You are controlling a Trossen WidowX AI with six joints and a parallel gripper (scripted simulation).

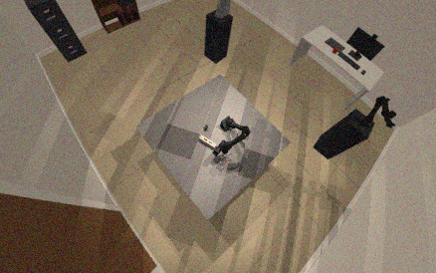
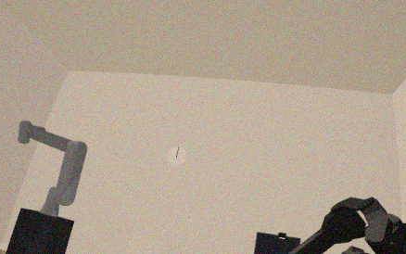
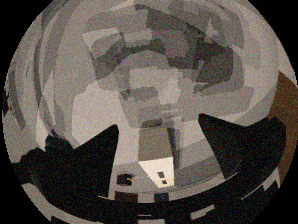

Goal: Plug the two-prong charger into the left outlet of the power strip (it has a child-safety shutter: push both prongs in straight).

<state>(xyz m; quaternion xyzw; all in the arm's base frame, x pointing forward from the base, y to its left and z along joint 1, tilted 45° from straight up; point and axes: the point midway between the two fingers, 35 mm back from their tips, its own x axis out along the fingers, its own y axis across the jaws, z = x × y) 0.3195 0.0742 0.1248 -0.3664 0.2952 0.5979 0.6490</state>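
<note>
Now: the dark two-prong charger 100 mm behind my gripper tip, 270 mm to the right of it and 20 mm below it.
</note>
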